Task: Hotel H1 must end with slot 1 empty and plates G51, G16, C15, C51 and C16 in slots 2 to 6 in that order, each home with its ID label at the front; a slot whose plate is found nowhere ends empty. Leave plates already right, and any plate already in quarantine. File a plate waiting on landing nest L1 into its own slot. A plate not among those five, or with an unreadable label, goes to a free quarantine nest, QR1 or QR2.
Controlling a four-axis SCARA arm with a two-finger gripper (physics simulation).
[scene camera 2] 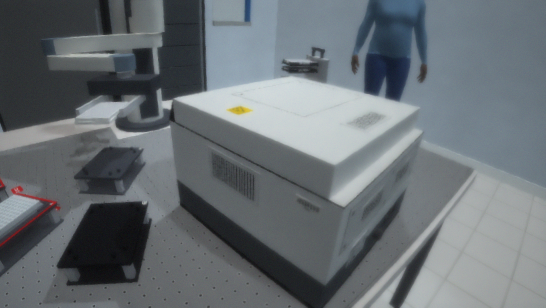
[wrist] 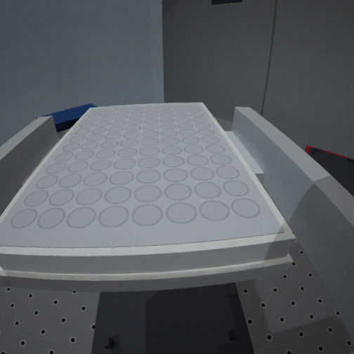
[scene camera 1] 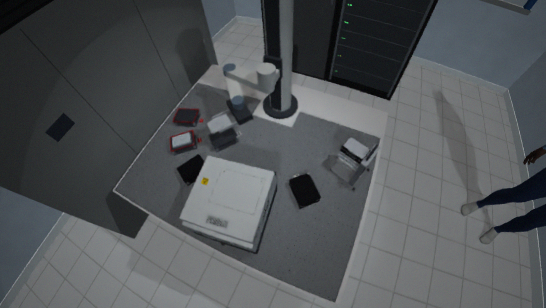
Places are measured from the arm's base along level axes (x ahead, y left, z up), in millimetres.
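Where they show: gripper, fingertip midpoint: (scene camera 2: 99,113) (scene camera 1: 215,125); arm's base at its link origin: (scene camera 2: 146,121) (scene camera 1: 280,105).
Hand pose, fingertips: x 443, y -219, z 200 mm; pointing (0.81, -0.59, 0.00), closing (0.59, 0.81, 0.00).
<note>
Each offset is from my fingertips to the top centre of the thing.
My gripper (scene camera 1: 220,123) (scene camera 2: 100,111) (wrist: 143,125) is shut on a white well plate @(3 mm up, 19 mm back, 14 mm left) (scene camera 1: 218,121) (scene camera 2: 98,113) (wrist: 147,165), held level above the table near the arm's column. Its near edge in the wrist view shows no readable ID. A dark grey nest @(127 mm down, 21 mm back, 4 mm left) (scene camera 1: 223,138) (scene camera 2: 110,162) stands lower, near the held plate. A red-rimmed nest @(133 mm down, 113 mm ahead, 236 mm right) (scene camera 1: 184,149) (scene camera 2: 46,209) carries a white plate @(123 mm down, 113 mm ahead, 236 mm right) (scene camera 1: 182,140) (scene camera 2: 17,215). Another red-rimmed nest @(131 mm down, 75 mm back, 342 mm right) (scene camera 1: 186,116) (wrist: 331,162) shows a bare dark top. The hotel at the right has a white plate @(52 mm up, 118 mm back, 780 mm left) (scene camera 1: 356,149) on top; its slot labels are unreadable.
A large white instrument @(67 mm up, 359 mm ahead, 302 mm left) (scene camera 1: 230,200) (scene camera 2: 260,170) stands at the table's front. Black nests stand on either side of it, one @(127 mm down, 250 mm ahead, 58 mm right) (scene camera 1: 191,170) (scene camera 2: 105,232) at its left and one @(133 mm down, 113 mm ahead, 597 mm left) (scene camera 1: 305,190) at its right. The arm's column (scene camera 1: 286,55) rises at the back edge.
</note>
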